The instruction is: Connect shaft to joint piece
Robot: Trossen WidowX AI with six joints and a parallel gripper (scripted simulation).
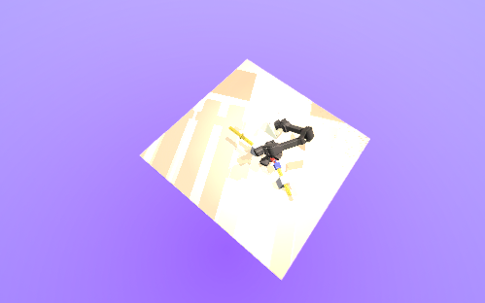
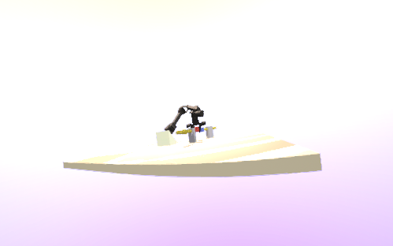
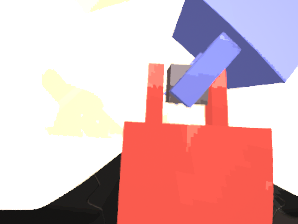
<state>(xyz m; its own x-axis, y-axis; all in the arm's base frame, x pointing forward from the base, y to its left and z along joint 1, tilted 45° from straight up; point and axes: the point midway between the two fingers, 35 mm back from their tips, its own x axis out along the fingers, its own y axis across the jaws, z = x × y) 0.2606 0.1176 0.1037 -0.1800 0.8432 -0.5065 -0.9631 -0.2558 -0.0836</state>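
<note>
Now: gripper tip 10 mm to the right of the red joint piece and 30 mm below it.
</note>
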